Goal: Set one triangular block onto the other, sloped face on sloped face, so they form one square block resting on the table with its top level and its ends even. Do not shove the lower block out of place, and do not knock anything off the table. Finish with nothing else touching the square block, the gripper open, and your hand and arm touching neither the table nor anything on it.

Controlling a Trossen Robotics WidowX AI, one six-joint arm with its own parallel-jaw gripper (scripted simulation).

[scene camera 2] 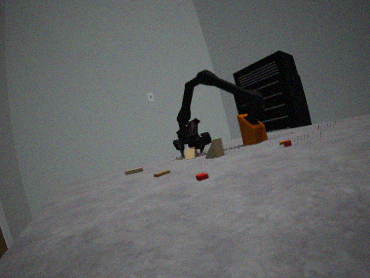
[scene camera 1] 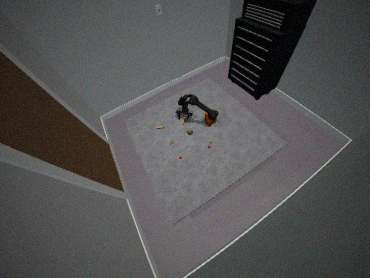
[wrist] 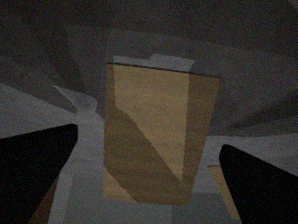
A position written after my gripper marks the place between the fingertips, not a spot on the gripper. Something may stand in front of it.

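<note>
Nothing is held in my gripper (wrist: 150, 142), and it is open. I can also see a triangular block (wrist: 155, 122).
</note>
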